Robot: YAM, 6 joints.
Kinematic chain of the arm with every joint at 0, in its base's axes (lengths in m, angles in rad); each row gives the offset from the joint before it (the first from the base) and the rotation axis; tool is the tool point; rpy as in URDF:
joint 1: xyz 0 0 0.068 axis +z
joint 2: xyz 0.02 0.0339 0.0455 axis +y
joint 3: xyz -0.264 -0.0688 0 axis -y
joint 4: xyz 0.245 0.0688 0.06 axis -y
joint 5: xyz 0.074 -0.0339 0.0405 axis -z
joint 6: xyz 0.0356 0 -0.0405 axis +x
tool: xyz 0 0 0 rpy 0 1.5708 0
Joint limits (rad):
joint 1: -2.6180..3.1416
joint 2: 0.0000..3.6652
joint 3: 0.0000..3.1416
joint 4: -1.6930..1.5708
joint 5: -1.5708..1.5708
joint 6: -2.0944..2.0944
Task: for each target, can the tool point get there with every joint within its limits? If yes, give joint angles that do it. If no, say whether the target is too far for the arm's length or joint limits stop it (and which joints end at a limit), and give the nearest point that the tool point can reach.
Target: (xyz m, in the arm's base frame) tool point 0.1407 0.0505 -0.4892
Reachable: no: joint limits stop it (at a limit: joint 2) | nearest point 0.1638 0.0588 -0.3726 | short by 0.119 m
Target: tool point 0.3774 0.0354 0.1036
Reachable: yes | joints 0.0882 2.0700 1.2710 -0.5997 -0.0566 -1.7177
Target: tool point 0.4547 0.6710 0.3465
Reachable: no: too far | nearest point 0.3480 0.5135 0.2904 | short by 0.198 m
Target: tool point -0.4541 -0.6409 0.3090
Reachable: no: too far | nearest point -0.3621 -0.5111 0.2684 | short by 0.164 m
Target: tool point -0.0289 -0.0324 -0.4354
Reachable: no: joint limits stop it (at a limit: joint 2) | nearest point -0.0591 -0.0663 -0.3431 | short by 0.103 m
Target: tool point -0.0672 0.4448 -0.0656
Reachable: yes | joints 1.6664 2.7212 1.6321 -0.2647 -0.7573 -1.4144
